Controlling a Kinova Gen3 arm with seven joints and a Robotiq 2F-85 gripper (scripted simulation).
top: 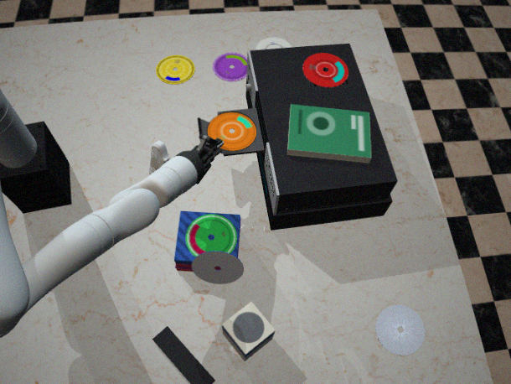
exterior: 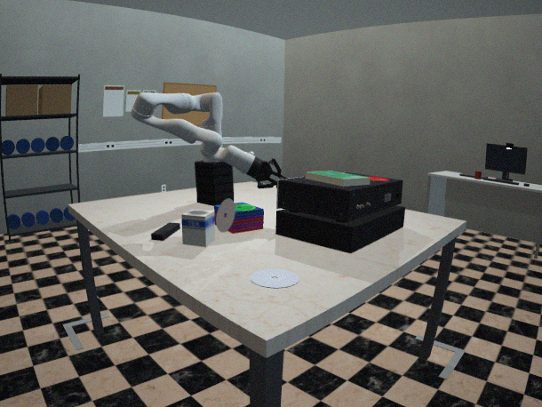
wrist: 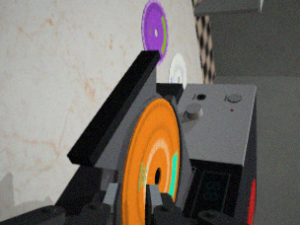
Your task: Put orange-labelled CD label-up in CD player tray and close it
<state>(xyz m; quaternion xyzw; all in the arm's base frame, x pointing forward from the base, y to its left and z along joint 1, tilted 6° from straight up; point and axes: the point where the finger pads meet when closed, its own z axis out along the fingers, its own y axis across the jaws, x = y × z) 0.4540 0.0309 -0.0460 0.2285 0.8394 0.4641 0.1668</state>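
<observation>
Now: hand 4 cm short of the orange-labelled CD, 6 cm to the right of it and 2 cm above it. The rest, counted from my hand: black bar 7 cm behind, 46 cm to the right, 14 cm below; box 7 cm ahead, 41 cm to the right, 10 cm below.
</observation>
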